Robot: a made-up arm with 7 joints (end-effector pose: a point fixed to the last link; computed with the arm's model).
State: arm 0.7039 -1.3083 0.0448 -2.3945 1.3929 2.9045 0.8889
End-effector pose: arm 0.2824 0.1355 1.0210 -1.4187 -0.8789 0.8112
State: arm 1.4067 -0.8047 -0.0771 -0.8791 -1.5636 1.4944 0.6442
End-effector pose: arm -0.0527 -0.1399 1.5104 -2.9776 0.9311 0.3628
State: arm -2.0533 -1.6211 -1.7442 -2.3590 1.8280 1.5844 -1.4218
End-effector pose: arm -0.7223 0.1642 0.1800 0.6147 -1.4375 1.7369
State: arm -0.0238 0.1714 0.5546 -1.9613 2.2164 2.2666 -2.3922
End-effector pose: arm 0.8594 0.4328 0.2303 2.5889 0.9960 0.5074
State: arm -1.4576 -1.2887 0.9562 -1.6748 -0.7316 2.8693 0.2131
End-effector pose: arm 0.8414 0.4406 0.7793 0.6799 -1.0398 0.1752
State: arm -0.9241 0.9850 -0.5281 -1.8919 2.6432 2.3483 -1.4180
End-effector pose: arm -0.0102 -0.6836 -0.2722 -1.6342 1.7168 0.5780
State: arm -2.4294 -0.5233 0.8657 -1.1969 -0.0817 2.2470 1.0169
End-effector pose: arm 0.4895 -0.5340 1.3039 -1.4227 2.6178 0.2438
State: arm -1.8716 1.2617 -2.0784 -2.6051 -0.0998 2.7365 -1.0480
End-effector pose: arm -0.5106 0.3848 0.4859 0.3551 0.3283 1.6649
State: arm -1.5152 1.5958 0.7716 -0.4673 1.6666 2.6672 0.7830
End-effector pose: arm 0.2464 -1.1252 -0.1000 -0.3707 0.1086 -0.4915
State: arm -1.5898 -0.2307 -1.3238 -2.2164 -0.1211 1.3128 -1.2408
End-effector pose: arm -0.7391 -0.3080 0.2775 -1.8535 0.6227 1.1855
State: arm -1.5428 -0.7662 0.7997 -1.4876 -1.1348 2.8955 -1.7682
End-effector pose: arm 0.7882 0.0673 1.0275 -1.0239 -0.1095 -0.5900
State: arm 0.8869 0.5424 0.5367 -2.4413 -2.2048 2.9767 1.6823
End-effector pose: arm -0.2107 0.5012 -0.1145 1.0977 1.3597 -0.1233
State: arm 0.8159 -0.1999 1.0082 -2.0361 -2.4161 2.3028 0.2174
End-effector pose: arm -0.2862 0.8533 0.3291 0.4653 -0.3649 1.7016
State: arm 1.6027 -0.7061 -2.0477 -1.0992 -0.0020 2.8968 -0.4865
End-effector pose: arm 0.5780 -0.7237 0.8794 2.4661 -1.1389 -0.3232
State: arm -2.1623 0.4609 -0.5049 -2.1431 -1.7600 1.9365 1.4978
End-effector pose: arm -0.6265 -0.4757 -0.1498 1.0877 1.5891 2.0980
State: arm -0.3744 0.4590 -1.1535 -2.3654 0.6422 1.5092 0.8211
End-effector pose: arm 0.0570 -0.7528 -0.0485 0.0755 0.6551 1.3767
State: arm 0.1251 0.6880 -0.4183 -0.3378 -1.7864 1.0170 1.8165
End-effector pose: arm 1.0189 0.0219 1.0578 -0.6250 2.7610 -0.5173
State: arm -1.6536 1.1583 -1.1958 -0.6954 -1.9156 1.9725 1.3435
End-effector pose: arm -0.5642 -1.0953 0.3890 -1.1708 -1.2499 -1.1009
